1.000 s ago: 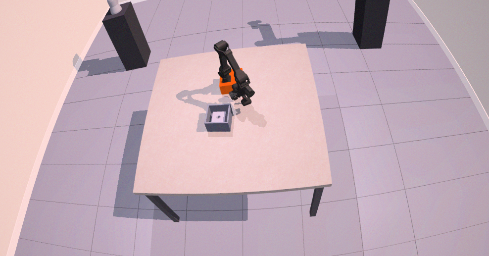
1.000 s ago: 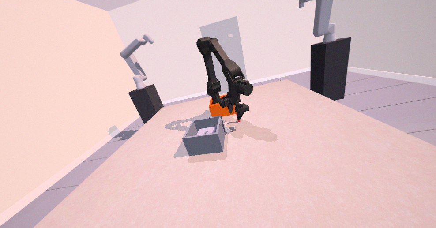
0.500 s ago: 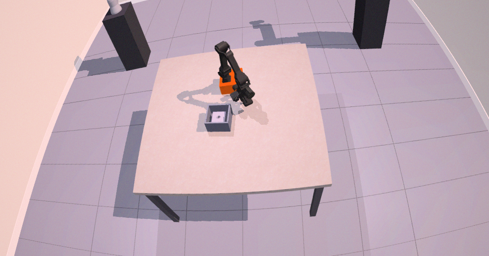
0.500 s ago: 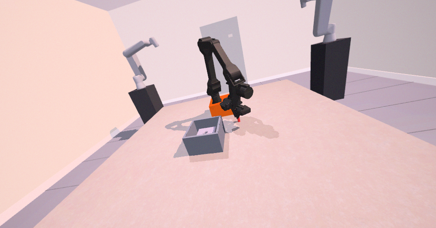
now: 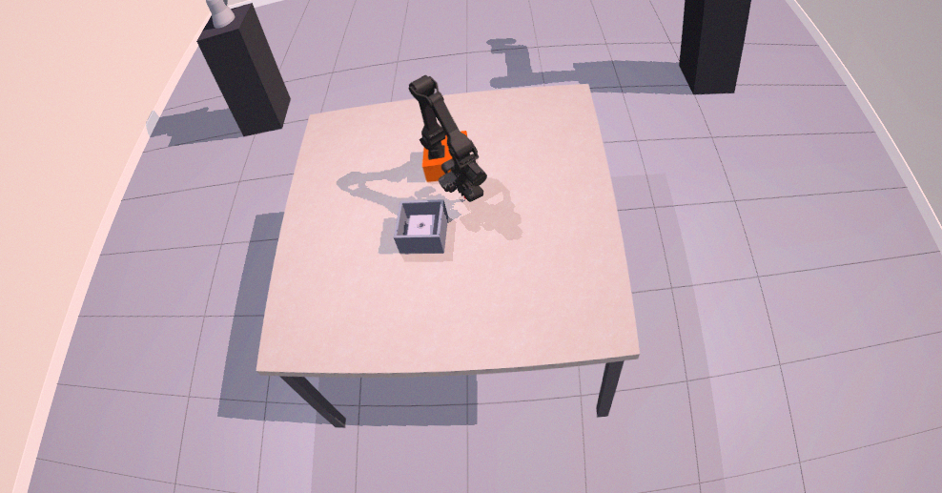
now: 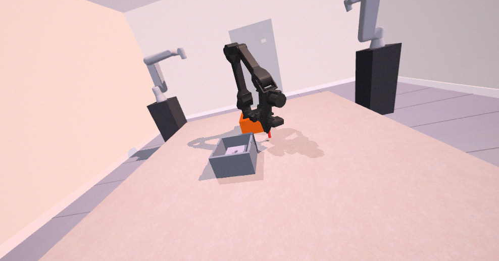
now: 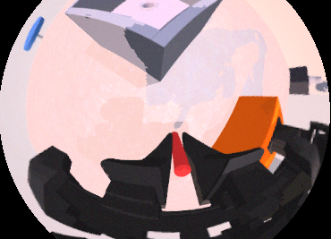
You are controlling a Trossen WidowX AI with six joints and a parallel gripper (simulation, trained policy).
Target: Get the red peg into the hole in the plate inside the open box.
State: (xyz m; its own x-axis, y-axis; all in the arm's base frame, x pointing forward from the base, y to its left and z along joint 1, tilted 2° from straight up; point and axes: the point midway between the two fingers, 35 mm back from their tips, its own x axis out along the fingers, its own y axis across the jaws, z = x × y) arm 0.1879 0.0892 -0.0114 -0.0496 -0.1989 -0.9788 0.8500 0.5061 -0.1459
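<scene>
My gripper tip is now 150 mm to the left of the pale plate, 120 mm short of it and 10 mm above it. From my gripper tip the other things lie so: red peg 10 mm to the left, 10 mm behind, 10 mm above; grey box 150 mm to the right, 120 mm ahead, 30 mm below.
</scene>
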